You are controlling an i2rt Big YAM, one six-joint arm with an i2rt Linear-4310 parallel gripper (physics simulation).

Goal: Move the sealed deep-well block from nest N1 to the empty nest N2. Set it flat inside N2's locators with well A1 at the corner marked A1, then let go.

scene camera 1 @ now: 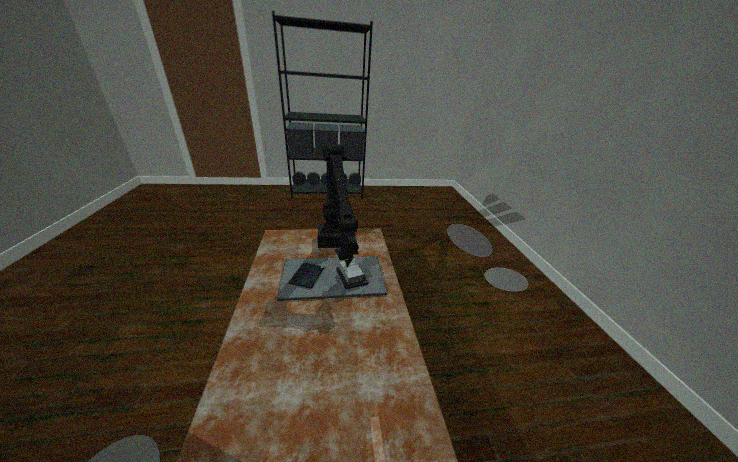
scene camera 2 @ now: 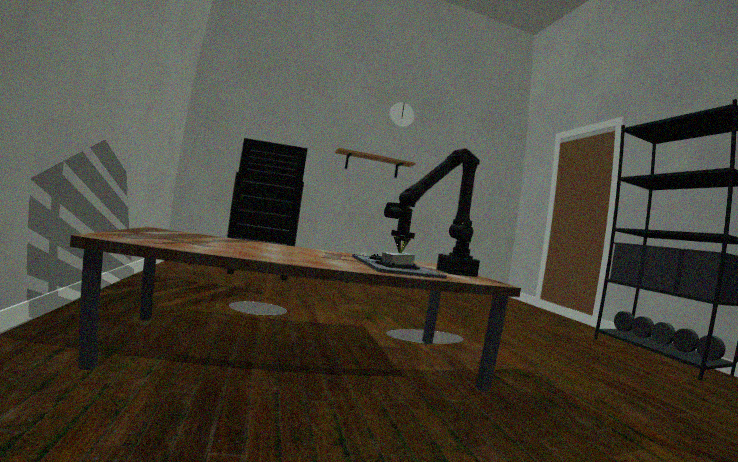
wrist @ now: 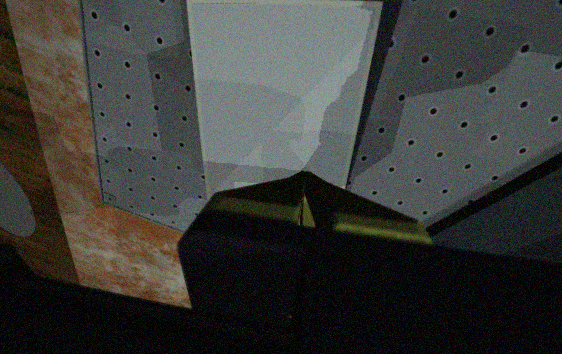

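Where they show: gripper, between the fingertips: [scene camera 1: 346,266] [scene camera 2: 400,253] [wrist: 304,182]; arm's base, origin of its link: [scene camera 1: 331,229] [scene camera 2: 460,257].
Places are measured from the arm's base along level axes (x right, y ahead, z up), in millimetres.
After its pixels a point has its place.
Observation:
The sealed deep-well block [scene camera 1: 352,270] @[x -132, y 377, z -13 mm] [scene camera 2: 398,258] @[x -176, y 370, z -30 mm] [wrist: 260,110] @[x -140, y 371, z -13 mm] is pale and box-shaped, and sits in the dark nest N1 [scene camera 1: 355,283] @[x -149, y 423, z -58 mm] on the right half of the grey perforated plate [scene camera 1: 327,289] @[x -12, y 456, z -70 mm] [wrist: 120,115] @[x -260, y 296, z -70 mm] in scene camera 1. The empty nest N2 [scene camera 1: 306,275] @[x 103, y 370, z -58 mm] is a dark rectangle on the plate's left half. My gripper [scene camera 1: 348,264] @[x -102, y 347, z -11 mm] [scene camera 2: 401,251] @[x -102, y 347, z -11 mm] [wrist: 304,182] @[x -102, y 347, z -11 mm] is shut with nothing between its fingers; it points down just above the block's end nearer the arm's base. The fingers hide that end in the wrist view. Contact, well A1 and the corner marks cannot be made out.
The plate lies on a long orange-and-white mottled table [scene camera 1: 332,375] @[x -66, y 874, z -83 mm] [scene camera 2: 245,249] @[x -131, y 1032, z -83 mm]. The arm's base [scene camera 2: 458,264] @[x -75, y 39, z -32 mm] stands close behind the plate. A black shelf rack [scene camera 1: 325,22] [scene camera 2: 614,234] stands on the floor beyond the table.

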